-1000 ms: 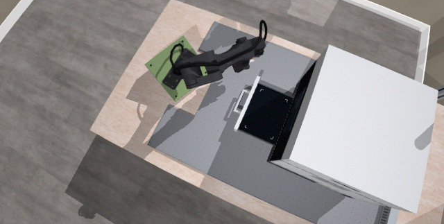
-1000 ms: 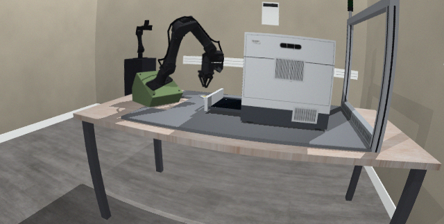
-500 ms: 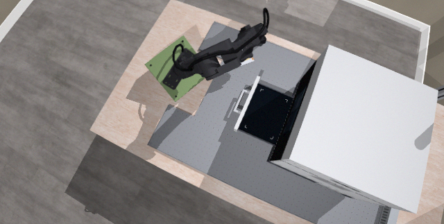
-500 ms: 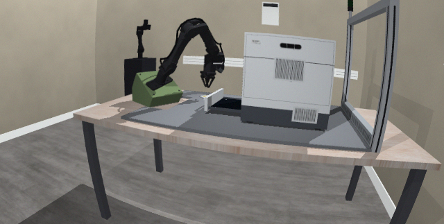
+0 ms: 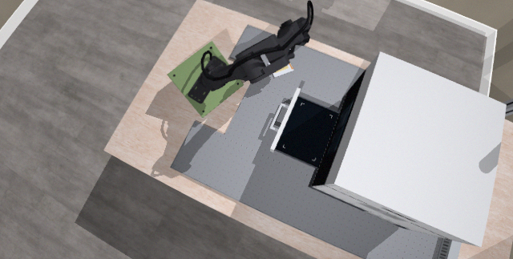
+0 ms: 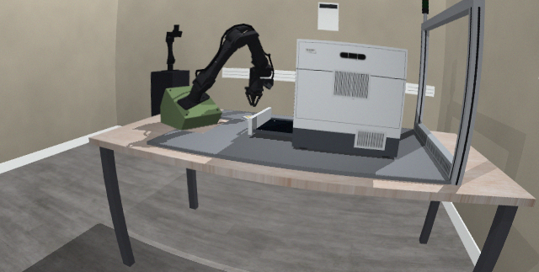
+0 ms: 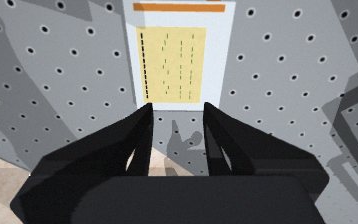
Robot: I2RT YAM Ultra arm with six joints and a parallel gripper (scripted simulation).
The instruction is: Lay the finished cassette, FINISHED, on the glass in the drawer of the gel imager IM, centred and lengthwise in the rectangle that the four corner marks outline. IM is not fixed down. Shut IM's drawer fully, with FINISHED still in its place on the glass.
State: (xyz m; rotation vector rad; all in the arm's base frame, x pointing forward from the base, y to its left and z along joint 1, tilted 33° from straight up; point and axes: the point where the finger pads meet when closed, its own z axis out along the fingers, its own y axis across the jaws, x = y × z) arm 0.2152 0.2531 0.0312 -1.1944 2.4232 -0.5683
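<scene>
Right now the cassette FINISHED is 10 mm to the left of my hand and 70 mm below it. Round my hand: drawer 250 mm ahead, 230 mm to the right, 30 mm below.
</scene>
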